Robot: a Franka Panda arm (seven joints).
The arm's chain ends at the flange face. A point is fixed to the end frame.
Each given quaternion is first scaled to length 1.
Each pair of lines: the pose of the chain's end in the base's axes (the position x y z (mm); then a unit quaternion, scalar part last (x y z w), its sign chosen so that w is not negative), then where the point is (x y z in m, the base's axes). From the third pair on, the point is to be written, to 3 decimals.
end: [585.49 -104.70 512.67 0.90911 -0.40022 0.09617 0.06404]
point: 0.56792 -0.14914 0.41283
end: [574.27 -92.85 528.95 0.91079 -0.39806 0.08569 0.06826]
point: 0.55455 -0.13730 0.42951
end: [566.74 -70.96 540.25 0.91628 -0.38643 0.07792 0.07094]
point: 0.546 -0.116 0.441
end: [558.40 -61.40 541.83 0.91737 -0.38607 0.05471 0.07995]
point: 0.533 -0.106 0.444
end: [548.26 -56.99 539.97 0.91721 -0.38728 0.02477 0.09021]
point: 0.516 -0.101 0.444
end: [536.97 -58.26 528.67 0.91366 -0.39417 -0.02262 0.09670]
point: 0.495 -0.099 0.435
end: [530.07 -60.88 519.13 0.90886 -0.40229 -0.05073 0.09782]
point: 0.483 -0.099 0.427
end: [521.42 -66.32 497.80 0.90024 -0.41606 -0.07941 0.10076]
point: 0.468 -0.101 0.407
